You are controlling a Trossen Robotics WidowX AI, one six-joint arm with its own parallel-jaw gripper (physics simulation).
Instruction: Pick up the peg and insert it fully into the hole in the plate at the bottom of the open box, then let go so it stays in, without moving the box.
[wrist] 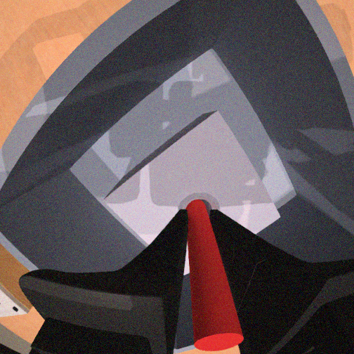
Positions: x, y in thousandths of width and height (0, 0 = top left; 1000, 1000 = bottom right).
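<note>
My gripper (558, 609), grey box (380, 233): both visible.
</note>
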